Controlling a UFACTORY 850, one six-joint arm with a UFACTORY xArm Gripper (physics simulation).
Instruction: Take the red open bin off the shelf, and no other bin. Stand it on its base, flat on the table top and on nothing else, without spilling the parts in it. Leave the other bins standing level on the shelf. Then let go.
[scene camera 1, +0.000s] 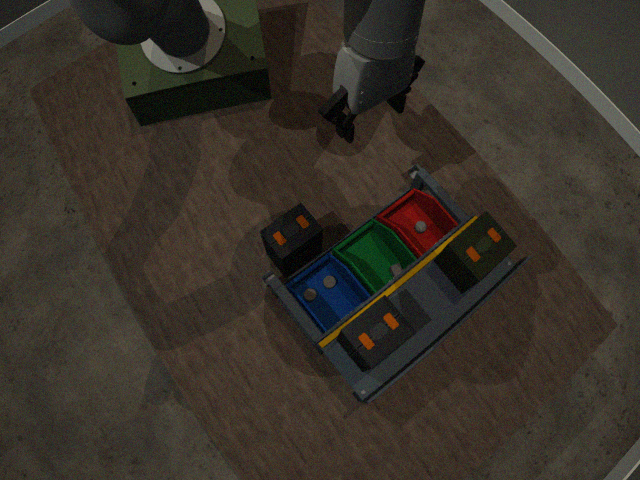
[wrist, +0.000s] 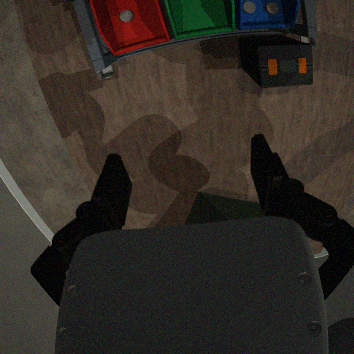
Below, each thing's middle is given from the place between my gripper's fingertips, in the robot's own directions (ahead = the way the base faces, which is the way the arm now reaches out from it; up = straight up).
I see my gripper 3 cm past the dark latched box (scene camera 1: 295, 238), 15 cm to the left of it and 26 cm above it. The rest, counted from my hand: green bin (scene camera 1: 368, 253): 12 cm ahead, 7 cm to the right, 29 cm below; blue bin (scene camera 1: 331, 305): 10 cm ahead, 18 cm to the right, 29 cm below; red open bin (scene camera 1: 401, 217): 14 cm ahead, 4 cm to the left, 29 cm below.
